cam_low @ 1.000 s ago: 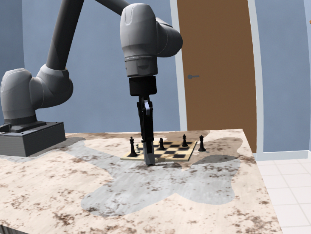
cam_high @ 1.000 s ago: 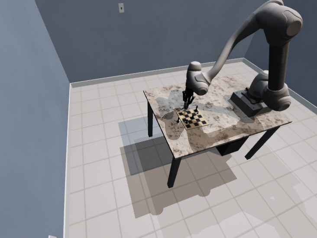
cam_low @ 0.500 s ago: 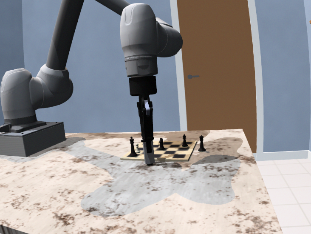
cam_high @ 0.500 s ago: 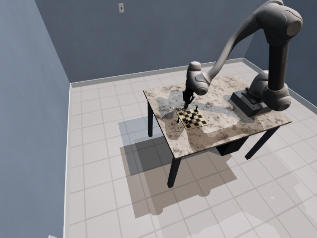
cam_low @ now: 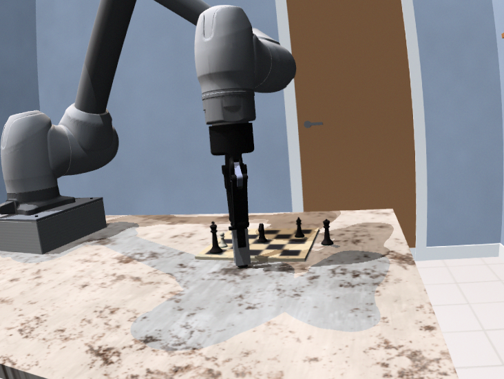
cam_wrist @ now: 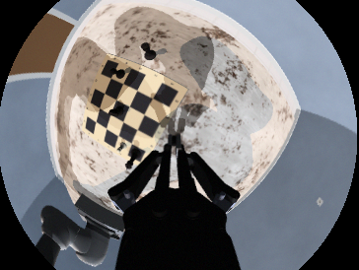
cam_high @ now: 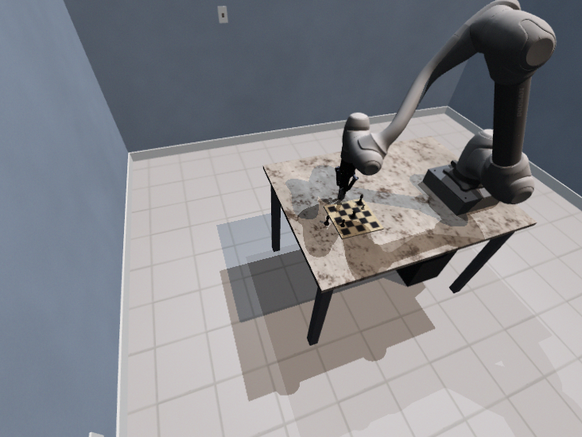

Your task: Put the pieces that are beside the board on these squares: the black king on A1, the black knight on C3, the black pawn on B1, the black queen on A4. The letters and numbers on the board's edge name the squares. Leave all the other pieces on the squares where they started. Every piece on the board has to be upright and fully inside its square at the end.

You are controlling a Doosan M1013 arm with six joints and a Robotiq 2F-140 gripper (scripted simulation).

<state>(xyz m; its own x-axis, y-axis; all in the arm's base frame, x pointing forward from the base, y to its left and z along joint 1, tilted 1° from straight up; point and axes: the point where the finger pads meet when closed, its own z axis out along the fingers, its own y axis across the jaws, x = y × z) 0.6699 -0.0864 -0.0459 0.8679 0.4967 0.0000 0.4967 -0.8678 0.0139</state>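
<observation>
My gripper is now 8 cm past the black king and 6 cm to the right of it. Also, from my hand: small chessboard (1 cm behind, 14 cm to the left, 4 cm below); then white pawn (8 cm behind, 10 cm to the left, 2 cm below); then black pawn (3 cm below).
</observation>
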